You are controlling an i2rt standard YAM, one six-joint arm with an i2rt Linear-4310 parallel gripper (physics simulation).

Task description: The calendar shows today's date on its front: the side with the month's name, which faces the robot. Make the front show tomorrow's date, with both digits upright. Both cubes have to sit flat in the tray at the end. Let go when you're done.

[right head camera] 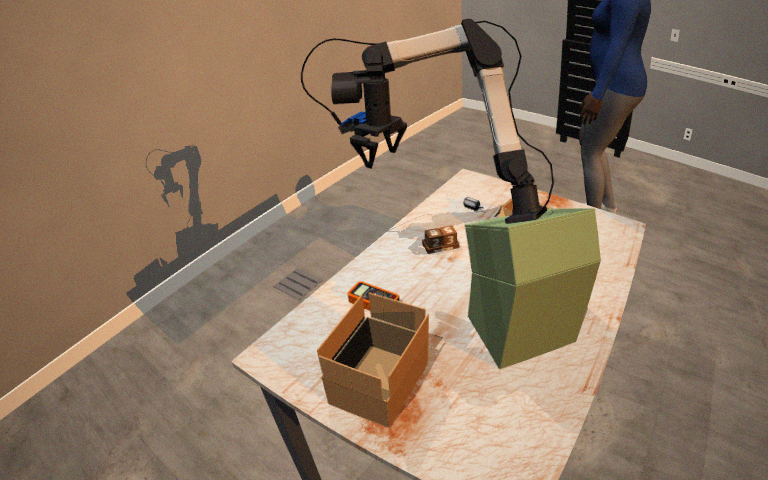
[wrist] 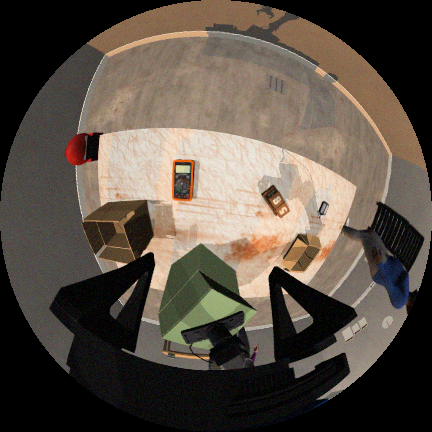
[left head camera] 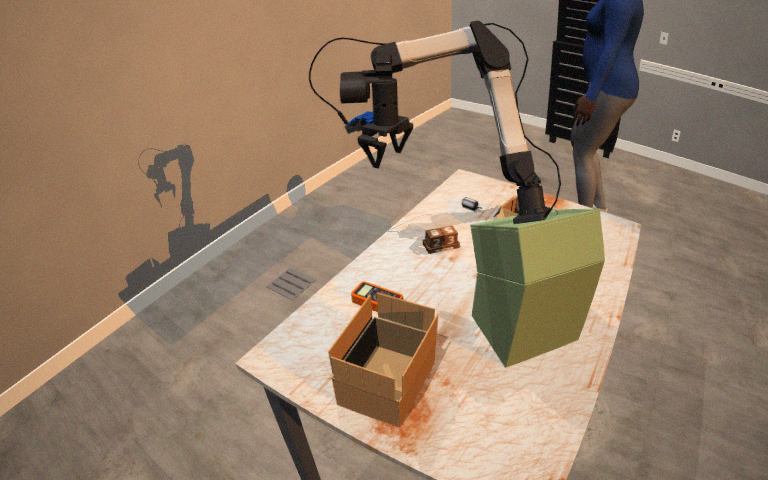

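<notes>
The calendar is a small brown wooden block set on the table. Its two cubes sit side by side in the brown tray (left head camera: 444, 247) (right head camera: 442, 247). On the side seen by the head cameras, the left cube (left head camera: 434, 240) (right head camera: 434, 240) shows a white 2 and the right cube (left head camera: 450, 237) (right head camera: 450, 237) a white 3. In the wrist view, the calendar (wrist: 275, 201) shows what look like 8 and 5 on top. The month's name is not legible, and the calendar's other sides are hidden. My gripper (left head camera: 387, 159) (right head camera: 381, 159) (wrist: 214, 267) is open and empty, high above the table, fingers down.
An orange multimeter (left head camera: 362, 290) (right head camera: 360, 290) (wrist: 183, 180) lies near an open cardboard box (left head camera: 362, 384) (right head camera: 353, 383) (wrist: 105, 214). A small dark cylinder (left head camera: 470, 203) (right head camera: 471, 202) (wrist: 323, 208) and a smaller box (wrist: 301, 252) are beyond the calendar. The green pedestal (left head camera: 543, 283) (right head camera: 538, 283) (wrist: 201, 262) carries the arm.
</notes>
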